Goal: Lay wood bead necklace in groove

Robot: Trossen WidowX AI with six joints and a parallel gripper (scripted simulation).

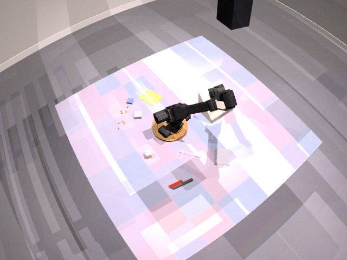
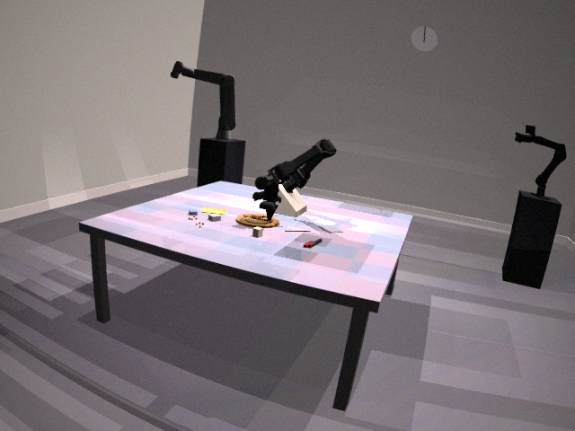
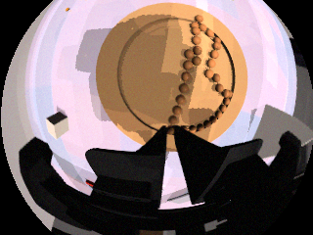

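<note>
My gripper tip is 6 cm to the left of the round bead board and 1 cm above it. Round my gripper tip: cream cube: 19 cm ahead, 5 cm to the left; then white block: 13 cm ahead, 22 cm to the right, 1 cm below; then thin rod: 1 cm behind, 15 cm to the left, 2 cm below.
</note>
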